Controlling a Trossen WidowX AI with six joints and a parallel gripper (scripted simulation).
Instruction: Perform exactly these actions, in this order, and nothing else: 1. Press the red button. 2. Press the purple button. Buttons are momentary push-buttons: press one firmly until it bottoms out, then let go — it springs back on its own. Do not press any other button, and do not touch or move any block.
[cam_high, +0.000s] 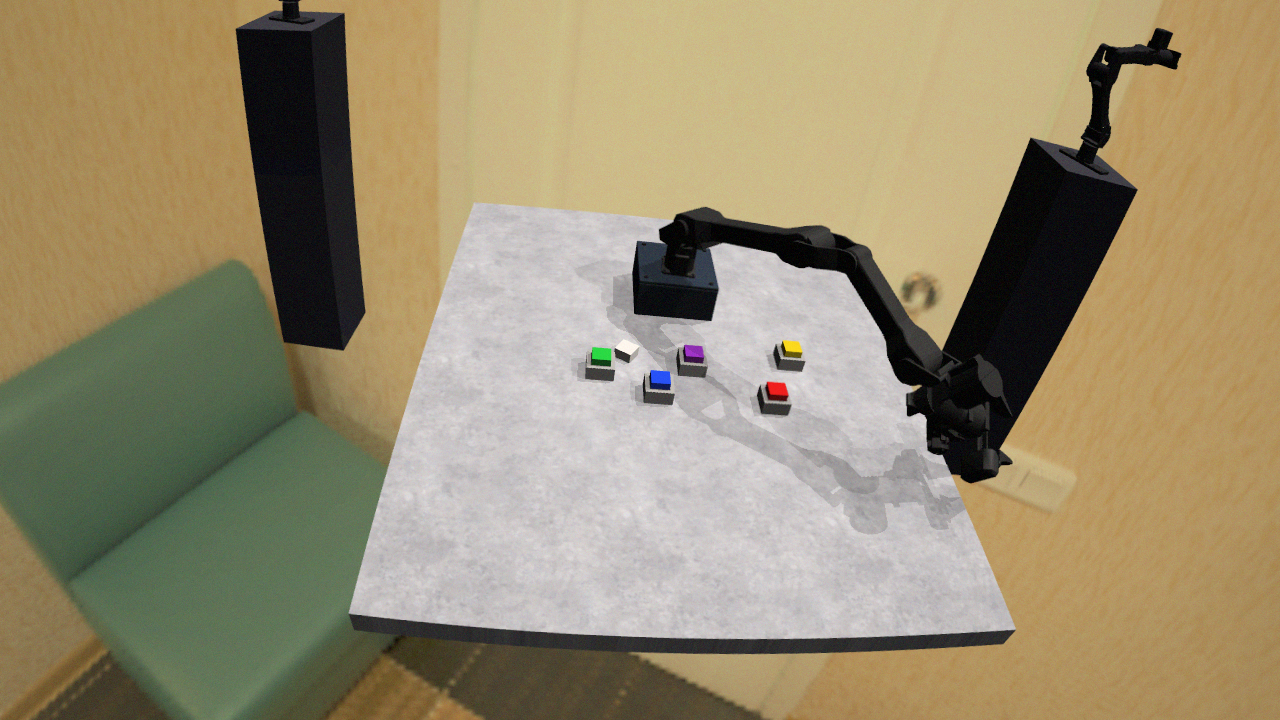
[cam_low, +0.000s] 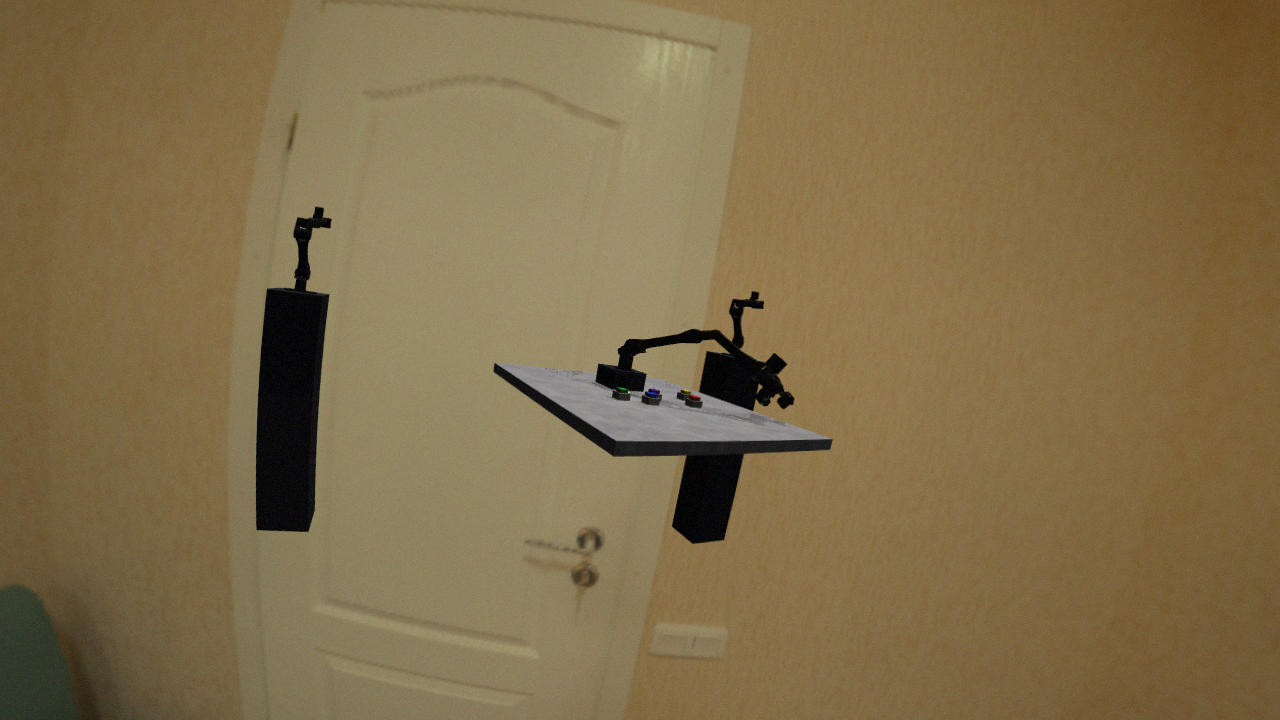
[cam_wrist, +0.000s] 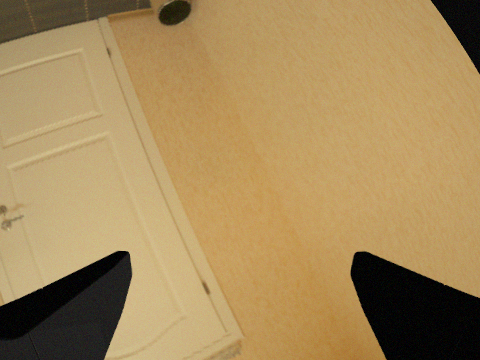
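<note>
My gripper tip is now 38 cm to the left of the red button, 12 cm past it and 5 cm above it. Also, from my gripper tip: purple button 53 cm to the right, 19 cm behind, 5 cm below; then blue button 58 cm to the right, 11 cm behind, 5 cm below; then yellow button 34 cm to the right, 25 cm behind, 5 cm below.
</note>
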